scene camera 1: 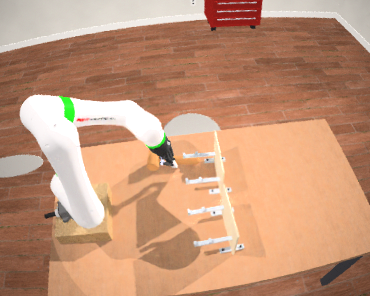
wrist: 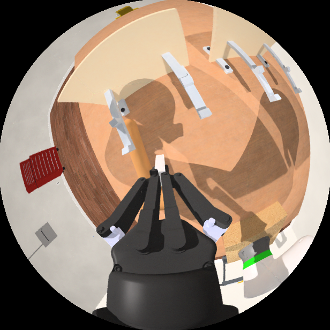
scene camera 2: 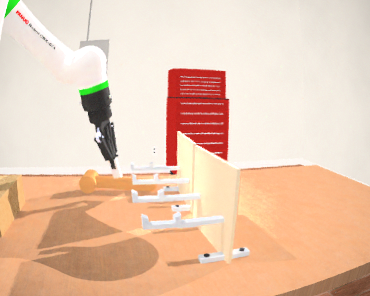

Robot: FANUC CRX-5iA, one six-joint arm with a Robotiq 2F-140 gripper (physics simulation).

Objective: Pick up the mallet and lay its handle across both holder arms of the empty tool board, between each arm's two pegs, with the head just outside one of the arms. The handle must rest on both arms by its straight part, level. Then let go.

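The orange mallet [scene camera 1: 153, 161] [scene camera 2: 88, 181] [wrist: 137, 145] lies on the table, its head toward the robot's base and its handle's far end close beside or under the outermost holder arm [scene camera 1: 199, 155] [scene camera 2: 155, 168] [wrist: 119, 122]. My gripper [scene camera 1: 173, 164] [scene camera 2: 117, 173] [wrist: 160, 160] is shut and empty, its pale tips together just over or beside the handle; contact is unclear. In the wrist view the fingers hide the mallet's head. Two upright pale boards, a far one [scene camera 1: 218, 155] [scene camera 2: 186, 155] [wrist: 135, 55] and a near one [scene camera 1: 230, 220] [scene camera 2: 220, 200], each carry two pegged white arms, with no tool on them.
The second arm [scene camera 1: 202, 180] [wrist: 187, 85] of the far board stands beside the outermost one. The near board's arms [scene camera 1: 205, 210] [scene camera 1: 212, 242] reach toward the robot side. The wooden base block [scene camera 1: 82, 235] [wrist: 257, 227] bears the robot. A red cabinet [scene camera 1: 233, 14] [scene camera 2: 197, 115] stands beyond the table.
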